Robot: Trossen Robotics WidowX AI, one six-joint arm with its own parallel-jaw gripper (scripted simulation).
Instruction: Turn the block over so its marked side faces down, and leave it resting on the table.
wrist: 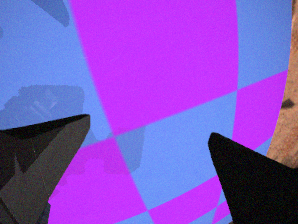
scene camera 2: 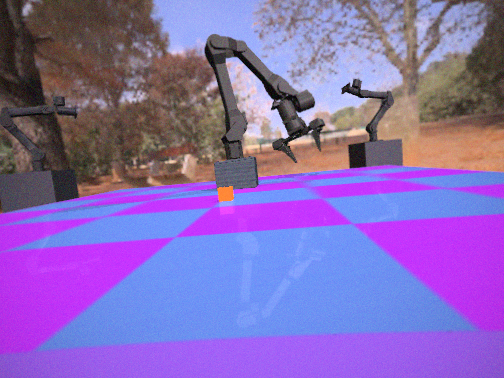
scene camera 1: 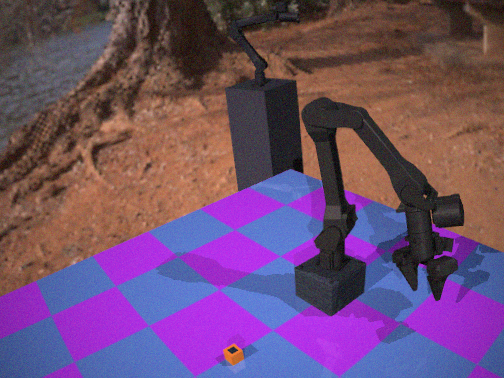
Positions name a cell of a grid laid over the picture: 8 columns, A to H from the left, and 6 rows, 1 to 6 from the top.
The gripper (scene camera 1: G5) is open, holding nothing.
The gripper also shows in the wrist view (wrist: E4) and in scene camera 2 (scene camera 2: E3).
